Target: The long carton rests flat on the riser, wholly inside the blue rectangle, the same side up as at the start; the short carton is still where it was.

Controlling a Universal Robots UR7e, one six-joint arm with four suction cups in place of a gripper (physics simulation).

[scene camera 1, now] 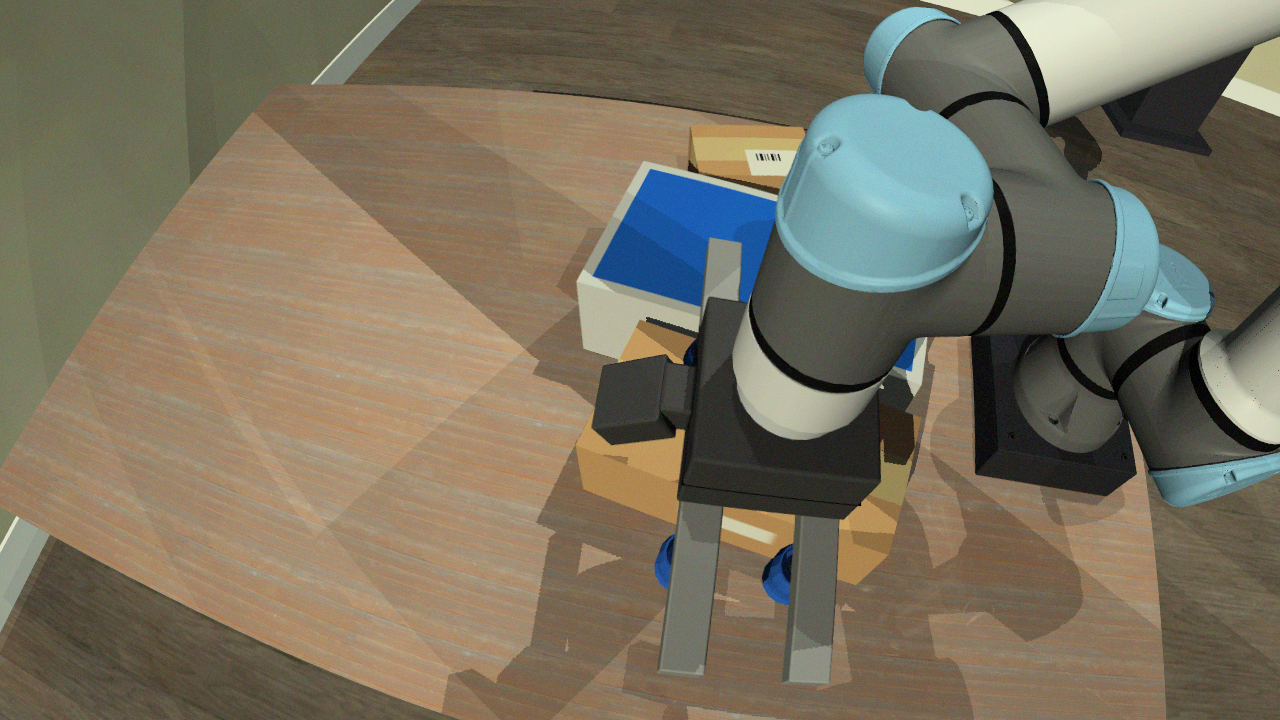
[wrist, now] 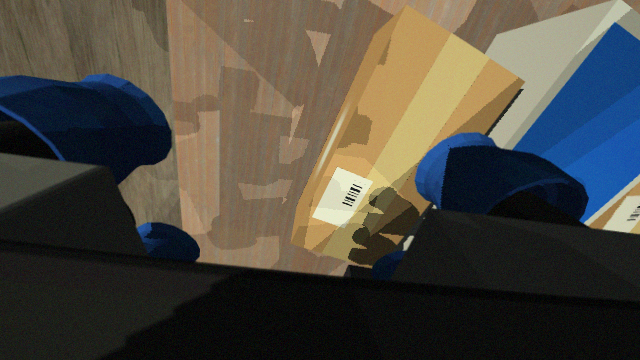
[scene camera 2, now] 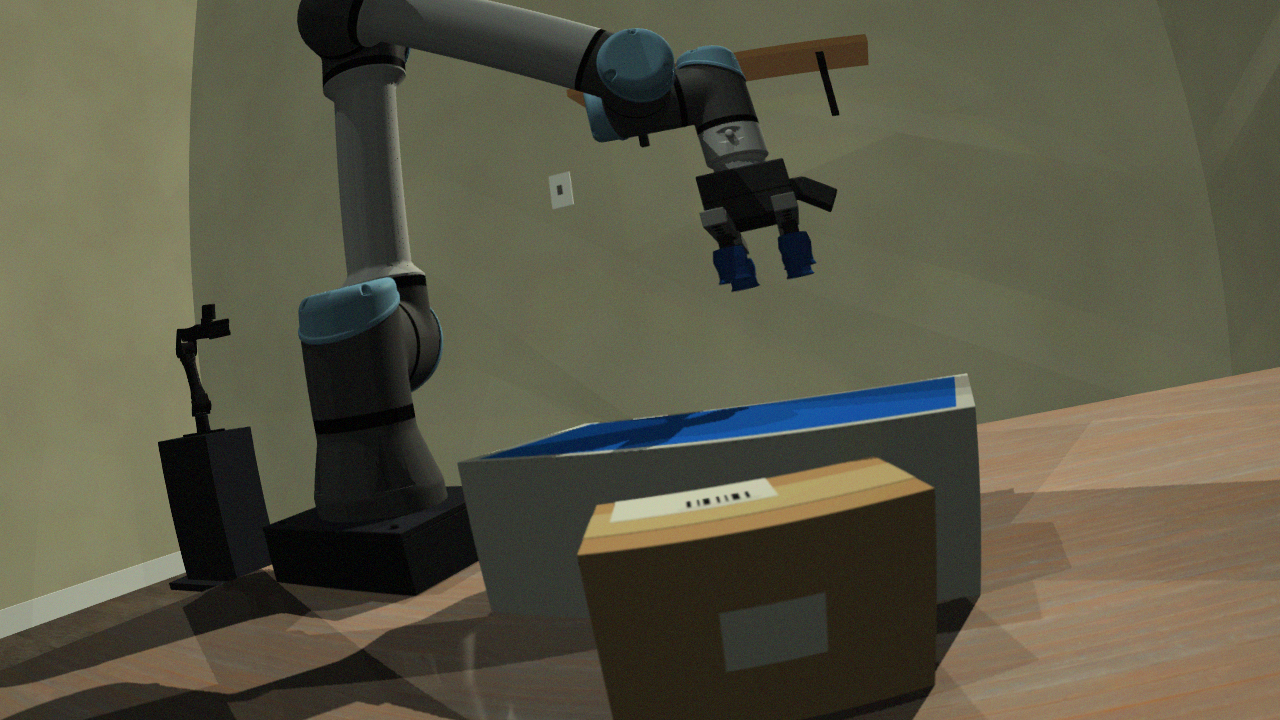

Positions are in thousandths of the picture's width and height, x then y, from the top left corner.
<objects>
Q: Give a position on a long carton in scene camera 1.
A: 504,662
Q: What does my suction head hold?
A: Nothing.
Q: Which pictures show my suction head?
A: Scene camera 1, the wrist view and scene camera 2: all of them.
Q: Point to my suction head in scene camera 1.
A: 606,812
</objects>
